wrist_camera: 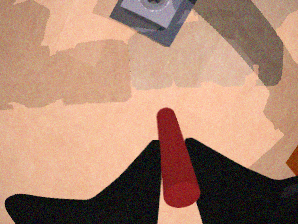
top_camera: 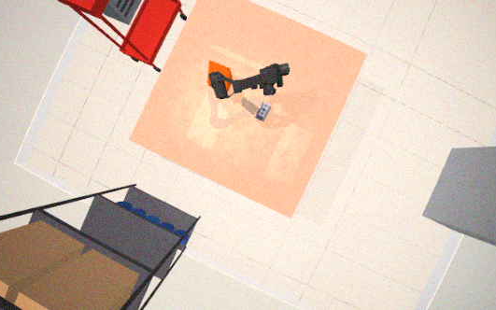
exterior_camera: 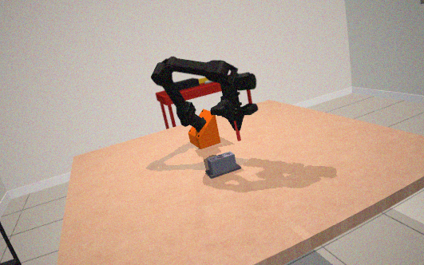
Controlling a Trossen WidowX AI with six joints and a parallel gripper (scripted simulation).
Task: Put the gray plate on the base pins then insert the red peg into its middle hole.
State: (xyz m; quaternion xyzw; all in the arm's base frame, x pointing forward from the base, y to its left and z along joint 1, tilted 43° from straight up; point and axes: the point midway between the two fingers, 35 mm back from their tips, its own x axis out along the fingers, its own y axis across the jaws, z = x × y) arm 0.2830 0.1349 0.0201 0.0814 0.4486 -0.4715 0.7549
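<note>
Now: gripper tip 60 mm short of the gray plate, 100 mm to the left of it and 70 mm above it. Also, from my gripper tip: red peg (right at my gripper tip); base (60 mm ahead, 100 mm to the right, 110 mm below).
</note>
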